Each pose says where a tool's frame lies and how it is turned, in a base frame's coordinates. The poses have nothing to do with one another.
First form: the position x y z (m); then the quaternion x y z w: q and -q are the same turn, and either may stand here.
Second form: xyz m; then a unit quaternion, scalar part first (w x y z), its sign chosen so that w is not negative. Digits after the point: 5 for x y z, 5 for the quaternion.
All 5 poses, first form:
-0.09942, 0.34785, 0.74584, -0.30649, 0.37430, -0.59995, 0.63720
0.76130, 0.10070, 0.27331, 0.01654, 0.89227, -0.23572, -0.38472
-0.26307, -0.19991, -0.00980, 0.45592, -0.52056, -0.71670, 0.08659
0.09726, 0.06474, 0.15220, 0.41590, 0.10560, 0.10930, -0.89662
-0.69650, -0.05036, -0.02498, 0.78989, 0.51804, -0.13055, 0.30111
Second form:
-0.09942, 0.34785, 0.74584, 0.63720, -0.30649, 0.37430, -0.59995
0.76130, 0.10070, 0.27331, 0.38472, -0.01654, -0.89227, 0.23572
-0.26307, -0.19991, -0.00980, 0.08659, 0.45592, -0.52056, -0.71670
0.09726, 0.06474, 0.15220, 0.89662, -0.41590, -0.10560, -0.10930
-0.69650, -0.05036, -0.02498, 0.30111, 0.78989, 0.51804, -0.13055

